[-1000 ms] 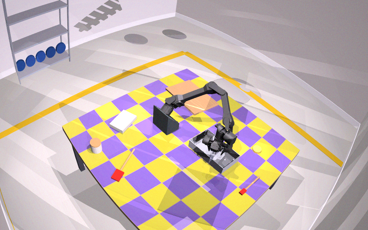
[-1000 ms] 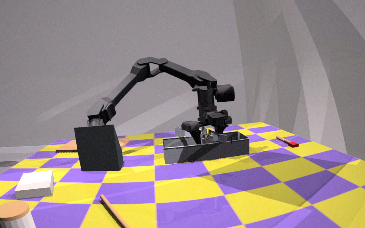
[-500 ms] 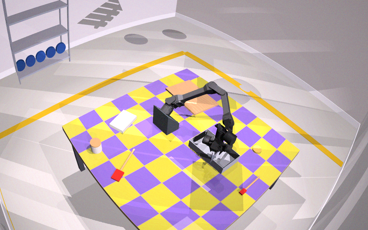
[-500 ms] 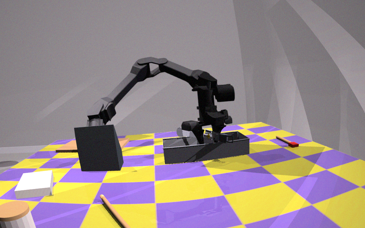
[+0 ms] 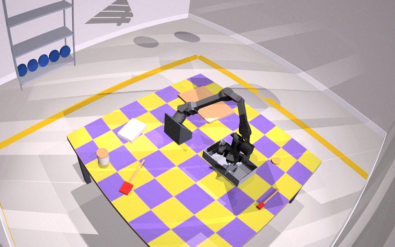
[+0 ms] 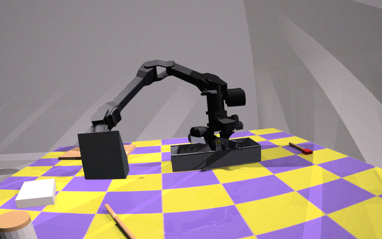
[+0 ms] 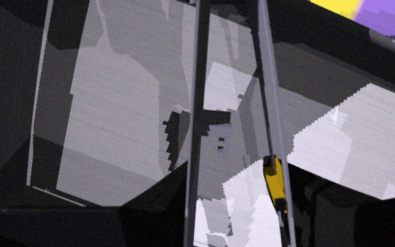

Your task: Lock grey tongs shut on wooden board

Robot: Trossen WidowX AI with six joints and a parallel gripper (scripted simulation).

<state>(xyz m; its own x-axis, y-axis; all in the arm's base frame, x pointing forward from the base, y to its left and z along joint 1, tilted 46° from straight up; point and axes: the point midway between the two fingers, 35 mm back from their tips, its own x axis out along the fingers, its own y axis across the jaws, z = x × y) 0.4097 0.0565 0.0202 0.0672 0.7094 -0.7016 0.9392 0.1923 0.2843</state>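
Right now the roasting tin is 1 cm to the left of my gripper tip and 1 cm behind it. Round my gripper tip: white block (61 cm behind, 25 cm to the right, 2 cm below); then capped jar (56 cm to the right, 52 cm behind); then wooden board (51 cm behind, 33 cm to the left, 2 cm below).
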